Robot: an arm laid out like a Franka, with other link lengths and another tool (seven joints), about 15 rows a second.
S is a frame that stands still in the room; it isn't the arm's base.
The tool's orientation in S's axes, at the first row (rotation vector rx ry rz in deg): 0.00, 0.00, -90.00
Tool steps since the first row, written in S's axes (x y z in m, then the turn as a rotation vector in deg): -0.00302, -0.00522, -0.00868, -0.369, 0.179, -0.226; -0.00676, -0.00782, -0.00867, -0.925, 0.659, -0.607; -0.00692, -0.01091, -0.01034, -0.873, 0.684, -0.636; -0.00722, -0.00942, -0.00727, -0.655, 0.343, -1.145; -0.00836, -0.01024, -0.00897, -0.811, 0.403, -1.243; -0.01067, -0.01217, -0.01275, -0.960, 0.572, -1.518; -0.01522, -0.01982, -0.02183, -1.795, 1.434, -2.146; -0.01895, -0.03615, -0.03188, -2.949, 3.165, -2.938
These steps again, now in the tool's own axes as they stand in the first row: 0.00522, -0.00302, -0.00868, -0.179, -0.369, -0.226; 0.00782, -0.00676, -0.00867, -0.659, -0.925, -0.607; 0.01091, -0.00692, -0.01034, -0.684, -0.873, -0.636; 0.00942, -0.00722, -0.00727, -0.343, -0.655, -1.145; 0.01024, -0.00836, -0.00897, -0.403, -0.811, -1.243; 0.01217, -0.01067, -0.01275, -0.572, -0.960, -1.518; 0.01982, -0.01522, -0.02183, -1.434, -1.795, -2.146; 0.03615, -0.01895, -0.03188, -3.165, -2.949, -2.938
